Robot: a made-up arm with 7 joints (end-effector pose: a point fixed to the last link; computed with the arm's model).
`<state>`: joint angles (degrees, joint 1 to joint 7).
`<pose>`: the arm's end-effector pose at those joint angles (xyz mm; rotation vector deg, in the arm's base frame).
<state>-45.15 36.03 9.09 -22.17 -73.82 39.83 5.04</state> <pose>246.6 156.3 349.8 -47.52 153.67 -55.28</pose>
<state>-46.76 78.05 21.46 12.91 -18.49 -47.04 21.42</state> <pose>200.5 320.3 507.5 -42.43 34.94 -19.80</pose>
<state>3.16 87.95 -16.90 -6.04 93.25 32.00 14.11</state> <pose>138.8 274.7 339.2 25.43 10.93 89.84</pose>
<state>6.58 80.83 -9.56 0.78 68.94 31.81 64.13</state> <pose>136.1 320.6 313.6 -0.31 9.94 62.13</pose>
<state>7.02 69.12 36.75 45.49 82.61 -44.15 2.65</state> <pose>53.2 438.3 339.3 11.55 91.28 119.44</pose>
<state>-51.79 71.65 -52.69 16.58 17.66 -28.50 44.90</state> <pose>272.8 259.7 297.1 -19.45 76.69 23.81</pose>
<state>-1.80 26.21 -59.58 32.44 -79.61 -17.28 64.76</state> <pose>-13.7 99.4 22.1 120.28 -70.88 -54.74</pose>
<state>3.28 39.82 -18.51 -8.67 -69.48 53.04 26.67</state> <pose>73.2 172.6 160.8 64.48 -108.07 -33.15</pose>
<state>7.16 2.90 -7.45 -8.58 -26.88 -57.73 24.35</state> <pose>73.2 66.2 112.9 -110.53 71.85 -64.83</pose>
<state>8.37 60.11 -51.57 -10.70 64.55 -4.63 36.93</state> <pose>16.6 194.6 167.4 15.90 100.13 32.53</pose>
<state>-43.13 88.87 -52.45 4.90 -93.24 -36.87 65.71</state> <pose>220.1 263.0 341.3 -138.19 63.93 -13.07</pose>
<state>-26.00 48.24 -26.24 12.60 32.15 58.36 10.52</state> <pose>207.3 221.5 201.1 -61.87 76.48 112.43</pose>
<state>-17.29 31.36 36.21 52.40 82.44 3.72 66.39</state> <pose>101.5 327.2 85.4 -55.91 31.54 97.12</pose>
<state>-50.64 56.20 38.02 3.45 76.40 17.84 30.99</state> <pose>203.8 310.4 446.0 -78.31 -20.32 61.24</pose>
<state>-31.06 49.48 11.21 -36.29 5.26 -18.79 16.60</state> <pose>185.8 178.0 380.5 -32.42 57.33 -17.86</pose>
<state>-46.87 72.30 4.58 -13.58 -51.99 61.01 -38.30</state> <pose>217.8 247.8 459.8 -35.38 169.26 16.70</pose>
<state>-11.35 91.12 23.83 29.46 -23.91 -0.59 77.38</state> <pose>170.7 386.3 468.4 -99.77 -6.44 27.40</pose>
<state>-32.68 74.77 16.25 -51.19 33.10 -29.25 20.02</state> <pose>123.7 151.4 463.6 11.50 20.64 0.62</pose>
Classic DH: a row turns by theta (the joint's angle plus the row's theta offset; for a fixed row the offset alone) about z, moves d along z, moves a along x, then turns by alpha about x. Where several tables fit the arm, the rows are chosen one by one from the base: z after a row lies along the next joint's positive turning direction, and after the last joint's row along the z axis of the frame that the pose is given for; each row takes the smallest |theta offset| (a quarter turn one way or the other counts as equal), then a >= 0, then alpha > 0; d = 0 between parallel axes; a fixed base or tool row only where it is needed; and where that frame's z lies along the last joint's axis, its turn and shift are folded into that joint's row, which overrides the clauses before.
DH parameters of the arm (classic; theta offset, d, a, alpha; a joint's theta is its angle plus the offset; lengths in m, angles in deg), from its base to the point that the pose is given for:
base (fixed): -4.07 0.4059 0.0085 -74.51
joint 1: -75.12 0.0307 -0.0261 -90
joint 2: 74 -0.0116 -0.0355 90
joint 3: -90 -0.249 0.0075 90
joint 4: -90 0.0016 0.011 90
joint 5: 0 0.1757 -0.0012 -90
joint 6: -90 0.0095 0.0268 90
joint 7: -82.15 -0.0671 -0.0045 -156.11
tool (fixed): 29.42 -0.0589 0 0

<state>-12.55 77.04 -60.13 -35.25 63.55 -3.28 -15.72</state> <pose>88.5 155.4 278.1 62.39 87.80 50.34</pose>
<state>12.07 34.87 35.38 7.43 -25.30 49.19 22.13</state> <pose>16.2 310.5 195.0 132.29 -69.35 -59.09</pose>
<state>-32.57 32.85 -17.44 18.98 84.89 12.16 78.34</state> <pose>272.9 182.1 165.5 -31.87 13.57 30.05</pose>
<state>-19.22 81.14 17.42 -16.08 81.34 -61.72 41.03</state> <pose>189.4 243.7 453.8 44.09 30.38 31.72</pose>
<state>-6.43 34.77 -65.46 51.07 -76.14 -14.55 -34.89</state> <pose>-18.2 240.7 23.9 48.35 -122.04 -1.01</pose>
